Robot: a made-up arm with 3 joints. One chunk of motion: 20 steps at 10 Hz.
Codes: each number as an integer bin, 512 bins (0 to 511) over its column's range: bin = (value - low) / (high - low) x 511, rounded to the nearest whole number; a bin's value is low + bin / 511 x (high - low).
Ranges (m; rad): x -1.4..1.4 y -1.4..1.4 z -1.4..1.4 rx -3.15..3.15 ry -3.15..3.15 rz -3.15..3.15
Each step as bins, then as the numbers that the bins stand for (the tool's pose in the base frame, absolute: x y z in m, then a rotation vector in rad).
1 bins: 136 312 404 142 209 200
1 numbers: -0.6548 0.3096 0.8137 -1.3993 -0.5733 -0.6842
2 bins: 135 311 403 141 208 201
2 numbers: -0.6603 0.3041 0.8082 -1.4116 -0.5856 -0.6719
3 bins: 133 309 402 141 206 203
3 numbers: -0.6712 0.2932 0.8027 -1.4116 -0.6103 -0.6473
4 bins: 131 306 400 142 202 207
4 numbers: -0.6822 0.2767 0.7918 -1.3993 -0.6596 -0.5979
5 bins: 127 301 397 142 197 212
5 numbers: -0.7041 0.2493 0.7753 -1.3993 -0.7212 -0.5363
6 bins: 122 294 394 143 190 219
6 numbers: -0.7315 0.2110 0.7589 -1.3870 -0.8075 -0.4500
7 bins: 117 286 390 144 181 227
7 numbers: -0.7589 0.1671 0.7370 -1.3747 -0.9185 -0.3514
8 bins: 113 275 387 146 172 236
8 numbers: -0.7808 0.1068 0.7205 -1.3500 -1.0295 -0.2404
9 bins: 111 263 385 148 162 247
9 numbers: -0.7918 0.0411 0.7096 -1.3253 -1.1527 -0.1048
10 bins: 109 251 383 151 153 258
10 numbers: -0.8027 -0.0247 0.6986 -1.2884 -1.2637 0.0308
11 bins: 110 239 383 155 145 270
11 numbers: -0.7973 -0.0904 0.6986 -1.2390 -1.3623 0.1788
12 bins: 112 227 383 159 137 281
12 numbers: -0.7863 -0.1562 0.6986 -1.1897 -1.4610 0.3144
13 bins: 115 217 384 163 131 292
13 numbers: -0.7699 -0.2110 0.7041 -1.1404 -1.5349 0.4500
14 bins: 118 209 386 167 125 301
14 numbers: -0.7534 -0.2548 0.7151 -1.0911 -1.6089 0.5610
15 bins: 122 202 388 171 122 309
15 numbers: -0.7315 -0.2932 0.7260 -1.0418 -1.6459 0.6596
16 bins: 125 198 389 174 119 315
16 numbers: -0.7151 -0.3151 0.7315 -1.0048 -1.6829 0.7336
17 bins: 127 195 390 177 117 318
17 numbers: -0.7041 -0.3315 0.7370 -0.9678 -1.7075 0.7705
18 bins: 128 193 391 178 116 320
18 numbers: -0.6986 -0.3425 0.7425 -0.9555 -1.7199 0.7952
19 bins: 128 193 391 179 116 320
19 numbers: -0.6986 -0.3425 0.7425 -0.9432 -1.7199 0.7952
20 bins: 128 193 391 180 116 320
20 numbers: -0.6986 -0.3425 0.7425 -0.9308 -1.7199 0.7952
